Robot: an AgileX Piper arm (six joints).
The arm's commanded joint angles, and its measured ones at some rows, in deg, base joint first. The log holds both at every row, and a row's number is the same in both.
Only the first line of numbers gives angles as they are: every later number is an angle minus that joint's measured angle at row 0.
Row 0, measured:
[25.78, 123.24, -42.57, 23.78, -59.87, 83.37]
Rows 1 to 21, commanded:
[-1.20, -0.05, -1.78, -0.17, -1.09, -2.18]
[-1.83, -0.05, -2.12, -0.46, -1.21, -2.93]
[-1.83, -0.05, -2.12, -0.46, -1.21, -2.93]
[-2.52, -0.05, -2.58, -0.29, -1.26, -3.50]
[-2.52, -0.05, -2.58, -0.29, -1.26, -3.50]
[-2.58, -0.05, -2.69, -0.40, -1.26, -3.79]
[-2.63, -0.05, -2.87, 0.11, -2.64, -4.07]
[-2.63, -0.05, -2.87, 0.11, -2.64, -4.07]
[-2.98, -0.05, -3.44, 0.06, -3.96, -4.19]
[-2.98, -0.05, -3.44, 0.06, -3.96, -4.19]
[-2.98, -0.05, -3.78, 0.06, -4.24, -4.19]
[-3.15, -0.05, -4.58, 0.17, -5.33, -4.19]
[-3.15, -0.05, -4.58, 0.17, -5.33, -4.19]
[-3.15, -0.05, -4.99, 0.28, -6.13, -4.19]
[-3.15, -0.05, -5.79, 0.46, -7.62, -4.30]
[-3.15, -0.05, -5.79, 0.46, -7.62, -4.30]
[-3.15, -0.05, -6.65, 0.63, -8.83, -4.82]
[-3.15, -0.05, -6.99, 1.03, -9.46, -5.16]
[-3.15, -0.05, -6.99, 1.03, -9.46, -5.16]
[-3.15, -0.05, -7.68, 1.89, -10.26, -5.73]
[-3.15, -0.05, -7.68, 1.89, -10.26, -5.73]
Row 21, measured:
[-1.54, 0.75, -3.38, -0.92, 2.75, -3.67]
